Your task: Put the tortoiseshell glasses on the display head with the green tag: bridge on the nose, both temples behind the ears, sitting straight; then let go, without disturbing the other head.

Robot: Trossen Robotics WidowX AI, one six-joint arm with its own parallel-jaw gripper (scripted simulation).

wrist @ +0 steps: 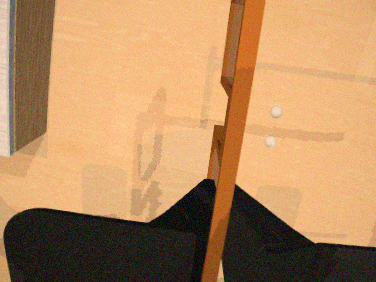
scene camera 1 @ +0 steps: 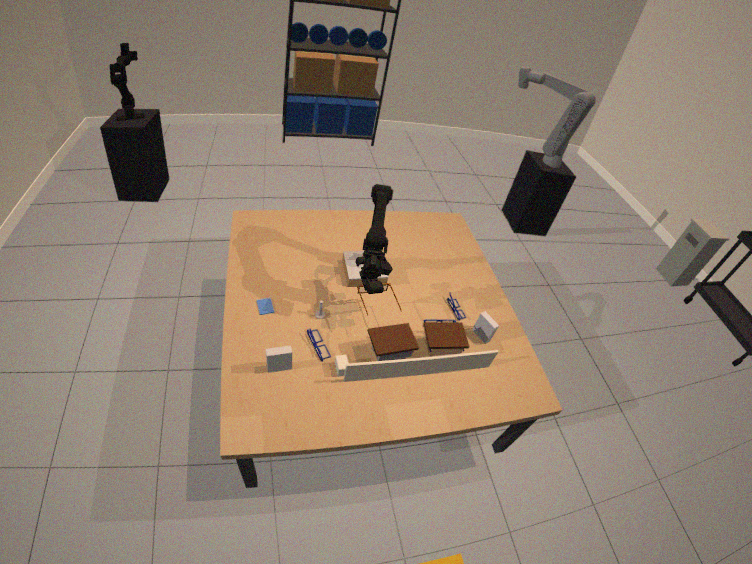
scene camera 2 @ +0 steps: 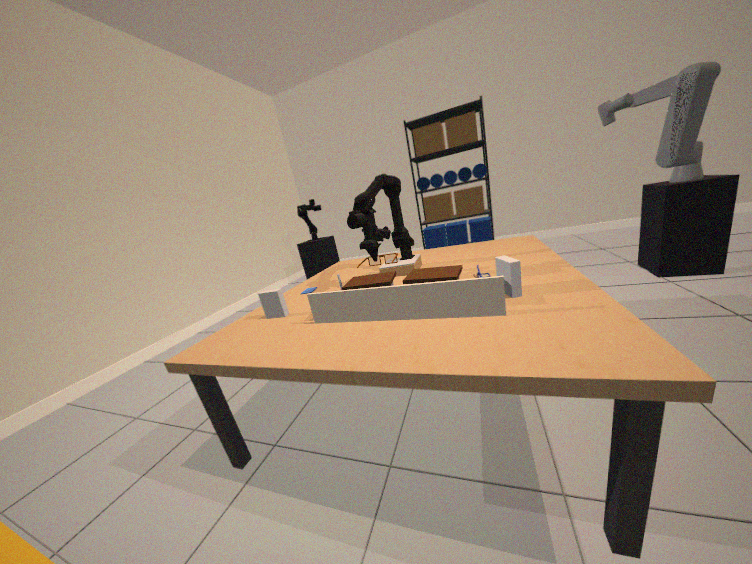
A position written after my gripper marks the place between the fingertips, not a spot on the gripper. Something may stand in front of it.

Note:
I see my gripper (wrist: 216, 191) and a low white wall (scene camera 1: 453, 362).

